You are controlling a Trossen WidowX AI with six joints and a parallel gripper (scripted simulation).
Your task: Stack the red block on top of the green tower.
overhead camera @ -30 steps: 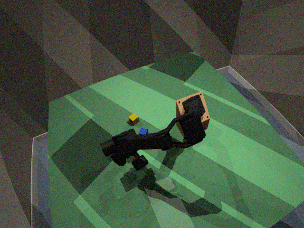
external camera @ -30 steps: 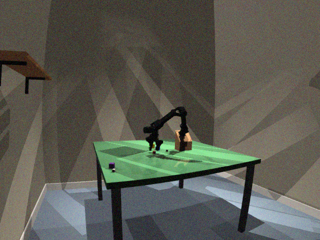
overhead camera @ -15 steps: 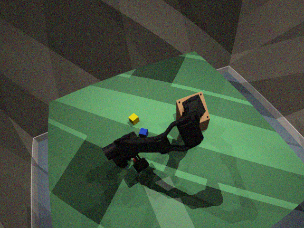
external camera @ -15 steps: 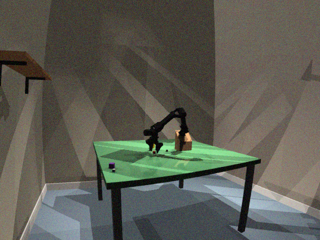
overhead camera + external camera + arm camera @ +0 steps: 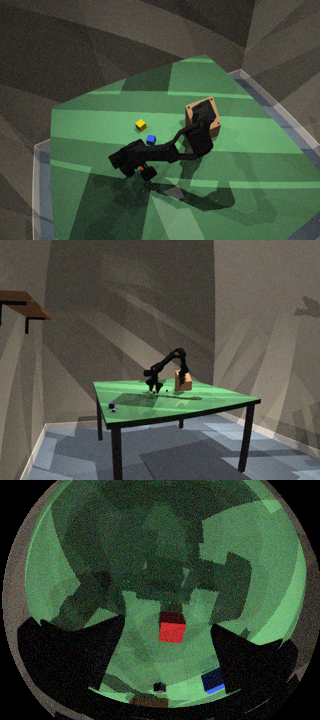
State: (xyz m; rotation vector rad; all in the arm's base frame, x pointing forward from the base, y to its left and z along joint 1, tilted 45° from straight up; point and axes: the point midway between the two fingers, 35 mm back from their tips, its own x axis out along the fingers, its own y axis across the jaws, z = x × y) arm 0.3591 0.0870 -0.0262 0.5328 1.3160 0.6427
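Right now my gripper tip is 11 cm past the blue block, 12 cm to the left of it and 1 cm below it. Round my gripper tip: small dark piece: 16 cm behind, 3 cm to the right; red block: right at my gripper tip; yellow block: 10 cm behind, 23 cm to the right, 1 cm above.
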